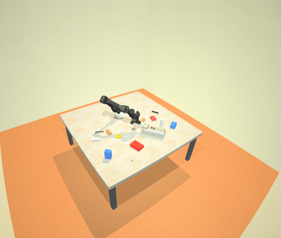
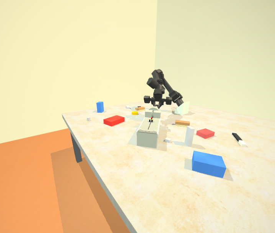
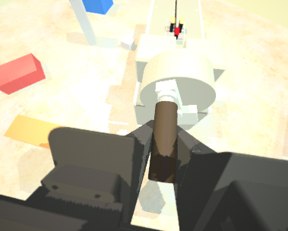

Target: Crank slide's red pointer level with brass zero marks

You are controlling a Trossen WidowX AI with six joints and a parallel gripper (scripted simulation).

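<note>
Now: gripper tip 10 mm below the crank. The rest, counted from my gripper tip: brown crank handle: 30 mm above, 10 mm to the right, 10 mm behind; then red pointer: 120 mm ahead, 80 mm to the left, 10 mm below; then yellow disc: 270 mm to the right, 80 mm below, 30 mm behind.
</note>
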